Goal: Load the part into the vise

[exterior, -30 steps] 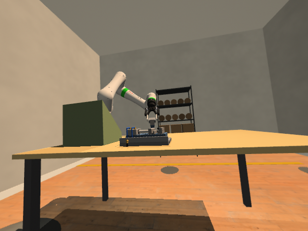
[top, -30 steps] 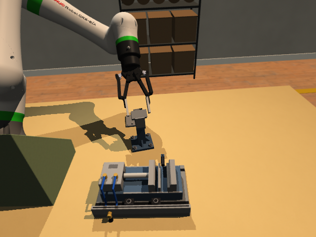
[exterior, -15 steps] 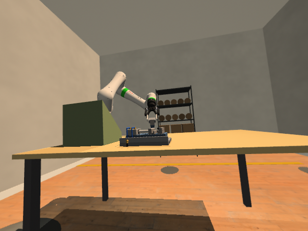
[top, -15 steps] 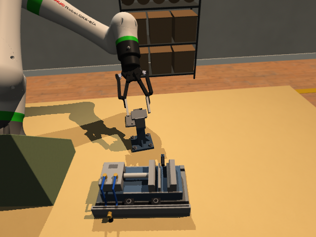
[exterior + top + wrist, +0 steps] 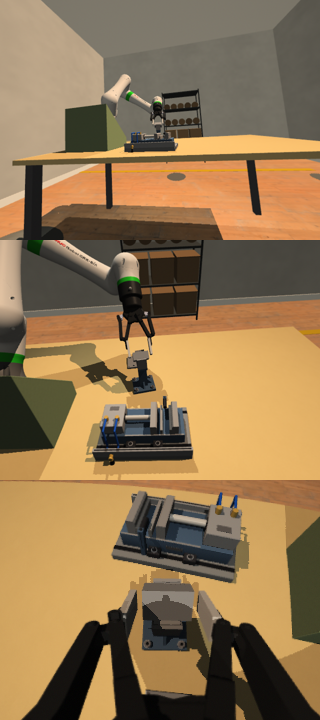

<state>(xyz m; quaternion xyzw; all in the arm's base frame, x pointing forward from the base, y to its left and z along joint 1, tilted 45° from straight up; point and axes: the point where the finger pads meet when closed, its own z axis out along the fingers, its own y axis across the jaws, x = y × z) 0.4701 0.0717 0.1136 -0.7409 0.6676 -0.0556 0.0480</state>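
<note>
The part is 20 mm to the right of my hand and 30 mm below it. The rest, counted from my hand: infeed plate (30 mm behind, 150 mm to the left, 170 mm below); V-block post (10 mm to the right, 120 mm below); work stop (80 mm ahead, 200 mm to the right, 90 mm below).
</note>
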